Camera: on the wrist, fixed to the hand. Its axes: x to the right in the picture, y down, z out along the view.
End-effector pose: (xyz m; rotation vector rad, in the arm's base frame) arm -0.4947 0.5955 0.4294 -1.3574 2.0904 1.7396
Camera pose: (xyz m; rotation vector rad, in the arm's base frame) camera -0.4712 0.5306 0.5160 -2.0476 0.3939 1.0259
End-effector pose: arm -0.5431 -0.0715 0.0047 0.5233 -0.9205 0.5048
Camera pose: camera -0.5322 0.0208 -0.0555 0.9279 -0.3031 -0.9160
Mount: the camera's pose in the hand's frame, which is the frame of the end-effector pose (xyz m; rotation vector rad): -0.0283 0.0516 -0.0938 -0.1178 0.0361 -1.5312
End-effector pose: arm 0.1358 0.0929 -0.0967 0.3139 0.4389 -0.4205
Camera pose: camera 0.1039 0.1823 -0.1537 -0.2025 0.6841 -1.8705
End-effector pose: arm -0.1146 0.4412 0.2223 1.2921 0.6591 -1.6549
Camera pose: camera -0.0245 0.5055 0.2260 -0.5227 -1.7516 2.2666
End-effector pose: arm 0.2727 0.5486 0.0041 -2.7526 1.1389 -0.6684
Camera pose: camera 0.1813 0.5389 0.0658 2.5654 0.9736 0.5184
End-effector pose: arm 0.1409 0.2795 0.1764 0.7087 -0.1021 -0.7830
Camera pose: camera 0.1837 0.3754 0.1412 0.6049 0.5948 -2.2030
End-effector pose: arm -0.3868 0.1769 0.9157 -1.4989 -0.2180 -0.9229
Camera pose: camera -0.4109 0.0935 0.8470 -1.2474 -1.4151 -2.1456
